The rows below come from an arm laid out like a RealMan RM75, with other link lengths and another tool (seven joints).
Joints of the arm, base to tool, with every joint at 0 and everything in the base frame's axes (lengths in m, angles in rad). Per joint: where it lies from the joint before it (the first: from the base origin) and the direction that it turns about. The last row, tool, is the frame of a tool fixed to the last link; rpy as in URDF.
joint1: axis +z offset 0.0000 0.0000 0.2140
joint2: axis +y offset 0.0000 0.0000 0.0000
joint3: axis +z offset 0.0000 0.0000 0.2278
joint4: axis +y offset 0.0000 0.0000 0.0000
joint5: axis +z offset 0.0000 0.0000 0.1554
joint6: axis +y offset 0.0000 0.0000 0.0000
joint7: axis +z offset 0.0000 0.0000 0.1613
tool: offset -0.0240 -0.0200 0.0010 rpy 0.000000 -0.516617 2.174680
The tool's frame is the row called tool.
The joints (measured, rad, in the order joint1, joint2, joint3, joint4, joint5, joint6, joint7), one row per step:
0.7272, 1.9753, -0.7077, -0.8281, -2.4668, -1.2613, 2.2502
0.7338, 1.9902, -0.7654, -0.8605, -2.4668, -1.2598, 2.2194
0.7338, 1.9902, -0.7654, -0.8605, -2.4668, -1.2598, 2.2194
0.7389, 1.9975, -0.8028, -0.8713, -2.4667, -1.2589, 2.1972
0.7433, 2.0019, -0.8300, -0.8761, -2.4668, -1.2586, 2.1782
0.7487, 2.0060, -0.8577, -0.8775, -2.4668, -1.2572, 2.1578
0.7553, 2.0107, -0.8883, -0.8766, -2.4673, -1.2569, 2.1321
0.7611, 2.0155, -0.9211, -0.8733, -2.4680, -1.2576, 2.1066
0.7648, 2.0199, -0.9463, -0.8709, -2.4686, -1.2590, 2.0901
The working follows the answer.
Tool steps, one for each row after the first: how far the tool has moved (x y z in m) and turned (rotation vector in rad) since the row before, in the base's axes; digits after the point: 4 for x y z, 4 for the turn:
-0.0123, 0.0017, -0.0072, -0.0304, -0.0521, 0.0759
0.0000, 0.0000, 0.0000, 0.0000, 0.0000, 0.0000
-0.0070, 0.0002, -0.0059, -0.0256, -0.0320, 0.0465
-0.0049, -0.0001, -0.0046, -0.0210, -0.0241, 0.0353
-0.0048, -0.0003, -0.0052, -0.0226, -0.0241, 0.0358
-0.0052, -0.0008, -0.0064, -0.0286, -0.0273, 0.0414
-0.0044, -0.0017, -0.0072, -0.0327, -0.0276, 0.0399
-0.0031, -0.0018, -0.0058, -0.0258, -0.0191, 0.0273

Tool pose at each row, in the base's axes (x y z in m, rotation vector in rad; rounded; the steps above come from the unrounded poses):
0.2336, 0.3905, 0.0418, 0.2258, 2.3866, 0.6606
0.2213, 0.3922, 0.0346, 0.1042, 2.3630, 0.6566
0.2213, 0.3922, 0.0346, 0.1042, 2.3630, 0.6566
0.2143, 0.3924, 0.0287, 0.0274, 2.3484, 0.6453
0.2095, 0.3923, 0.0241, -0.0311, 2.3368, 0.6347
0.2047, 0.3920, 0.0189, -0.0907, 2.3248, 0.6222
0.1995, 0.3912, 0.0125, -0.1599, 2.3109, 0.6047
0.1951, 0.3895, 0.0053, -0.2289, 2.2965, 0.5814
0.1920, 0.3876, -0.0005, -0.2774, 2.2866, 0.5614

